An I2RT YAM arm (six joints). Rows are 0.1 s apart.
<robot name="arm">
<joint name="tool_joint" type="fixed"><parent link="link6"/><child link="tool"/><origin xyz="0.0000 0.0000 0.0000" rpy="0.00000 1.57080 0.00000"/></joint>
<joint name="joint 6" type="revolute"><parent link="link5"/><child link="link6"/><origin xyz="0.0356 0.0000 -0.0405"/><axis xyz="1 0 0"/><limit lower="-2.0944" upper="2.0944"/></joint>
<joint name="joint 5" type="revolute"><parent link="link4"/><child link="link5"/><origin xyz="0.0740 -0.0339 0.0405"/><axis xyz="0 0 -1"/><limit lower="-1.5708" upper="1.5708"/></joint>
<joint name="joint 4" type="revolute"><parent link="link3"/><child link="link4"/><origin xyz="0.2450 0.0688 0.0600"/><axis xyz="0 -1 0"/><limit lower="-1.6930" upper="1.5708"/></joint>
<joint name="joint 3" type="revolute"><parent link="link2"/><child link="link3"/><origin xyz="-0.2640 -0.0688 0.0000"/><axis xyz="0 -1 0"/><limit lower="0.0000" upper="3.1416"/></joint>
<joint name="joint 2" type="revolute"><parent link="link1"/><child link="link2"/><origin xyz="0.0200 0.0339 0.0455"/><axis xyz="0 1 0"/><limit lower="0.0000" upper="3.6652"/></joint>
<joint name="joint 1" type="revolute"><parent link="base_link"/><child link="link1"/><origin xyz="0.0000 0.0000 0.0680"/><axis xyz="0 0 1"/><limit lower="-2.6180" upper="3.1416"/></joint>
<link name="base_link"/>
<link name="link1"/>
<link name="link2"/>
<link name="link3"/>
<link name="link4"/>
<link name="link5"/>
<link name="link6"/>
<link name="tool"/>
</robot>
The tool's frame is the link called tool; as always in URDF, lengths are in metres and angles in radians.
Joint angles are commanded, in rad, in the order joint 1, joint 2, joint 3, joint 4, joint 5, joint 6. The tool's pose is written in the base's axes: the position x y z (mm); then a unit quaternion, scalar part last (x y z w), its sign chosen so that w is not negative. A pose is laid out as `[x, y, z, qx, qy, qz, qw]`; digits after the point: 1 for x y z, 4 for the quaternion.
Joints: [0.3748 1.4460 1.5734 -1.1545 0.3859 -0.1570]
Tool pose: [263.5, 89.3, 374.5, -0.1988, 0.9257, -0.1550, 0.2820]
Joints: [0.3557 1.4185 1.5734 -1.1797 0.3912 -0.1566]
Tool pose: [256.2, 80.7, 380.2, -0.1886, 0.9271, -0.1599, 0.2818]
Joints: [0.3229 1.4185 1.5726 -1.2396 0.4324 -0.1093]
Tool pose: [253.6, 69.1, 377.3, -0.1529, 0.9371, -0.1820, 0.2555]
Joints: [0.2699 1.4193 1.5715 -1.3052 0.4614 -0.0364]
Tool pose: [251.1, 53.0, 374.2, -0.0984, 0.9484, -0.1986, 0.2266]
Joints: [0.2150 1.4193 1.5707 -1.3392 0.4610 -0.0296]
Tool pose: [250.4, 38.5, 372.5, -0.0734, 0.9539, -0.2062, 0.2053]
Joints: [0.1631 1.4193 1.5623 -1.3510 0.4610 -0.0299]
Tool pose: [250.9, 25.2, 369.8, -0.0512, 0.9571, -0.2125, 0.1902]
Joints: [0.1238 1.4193 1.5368 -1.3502 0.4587 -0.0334]
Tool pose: [251.6, 15.4, 362.9, -0.0372, 0.9600, -0.2165, 0.1738]
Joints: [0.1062 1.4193 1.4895 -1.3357 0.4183 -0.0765]
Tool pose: [252.5, 12.4, 349.9, -0.0568, 0.9657, -0.2030, 0.1518]
